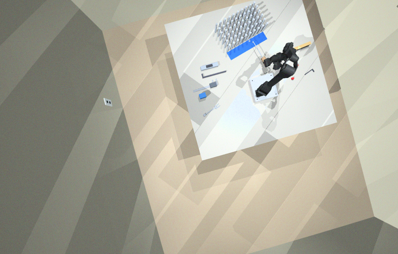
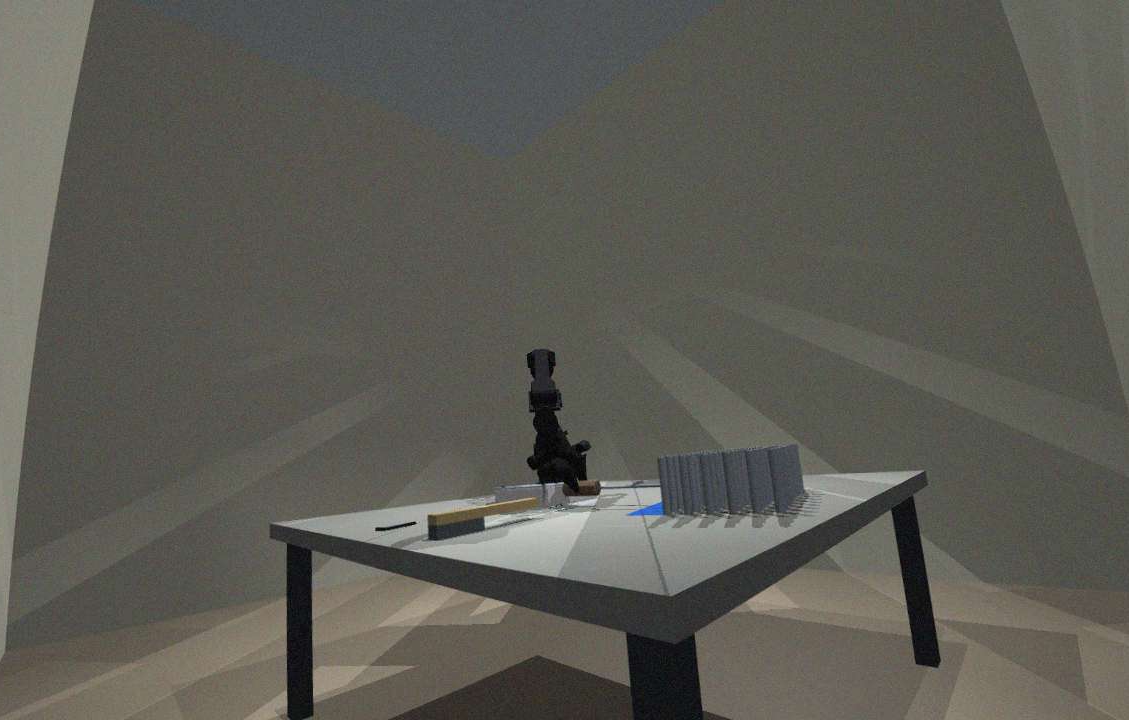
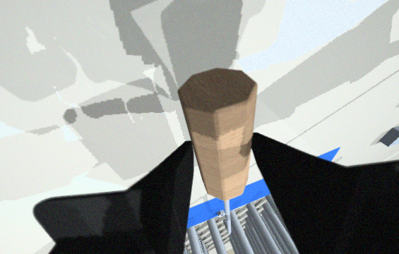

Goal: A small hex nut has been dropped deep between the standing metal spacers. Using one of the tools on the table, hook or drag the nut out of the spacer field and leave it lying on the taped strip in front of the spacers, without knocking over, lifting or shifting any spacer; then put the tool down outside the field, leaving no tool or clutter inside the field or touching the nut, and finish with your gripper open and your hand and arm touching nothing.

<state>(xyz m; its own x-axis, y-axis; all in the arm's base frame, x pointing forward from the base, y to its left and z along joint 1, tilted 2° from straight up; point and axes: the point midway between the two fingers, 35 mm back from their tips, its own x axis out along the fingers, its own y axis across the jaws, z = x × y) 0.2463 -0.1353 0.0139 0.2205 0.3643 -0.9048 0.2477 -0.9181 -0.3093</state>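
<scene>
My gripper tip is now 10 cm short of the wooden-handled pick and 3 cm to the right of it. From my gripper tip the other things lie so: grey bar 10 cm ahead, 49 cm to the left, 3 cm below; then blue taped strip 20 cm ahead, 10 cm to the left, 4 cm below; then blue block 15 cm behind, 61 cm to the left, 2 cm below.
</scene>
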